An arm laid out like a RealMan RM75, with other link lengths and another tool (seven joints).
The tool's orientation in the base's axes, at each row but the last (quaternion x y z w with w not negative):
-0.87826 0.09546 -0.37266 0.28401
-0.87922 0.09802 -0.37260 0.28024
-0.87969 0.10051 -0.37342 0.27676
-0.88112 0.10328 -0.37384 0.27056
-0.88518 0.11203 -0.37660 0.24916
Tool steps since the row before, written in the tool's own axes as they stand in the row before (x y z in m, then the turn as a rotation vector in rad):
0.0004 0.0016 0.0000 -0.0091 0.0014 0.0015
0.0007 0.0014 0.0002 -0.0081 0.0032 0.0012
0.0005 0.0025 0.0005 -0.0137 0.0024 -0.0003
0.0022 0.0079 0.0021 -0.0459 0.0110 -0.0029
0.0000 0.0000 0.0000 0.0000 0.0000 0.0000
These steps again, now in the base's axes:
0.0004 -0.0015 -0.0007 -0.0053 0.0029 -0.0071
0.0007 -0.0013 -0.0005 -0.0047 0.0010 -0.0074
0.0008 -0.0021 -0.0014 -0.0097 0.0031 -0.0094
0.0032 -0.0066 -0.0043 -0.0339 0.0073 -0.0321
0.0000 0.0000 0.0000 0.0000 0.0000 0.0000

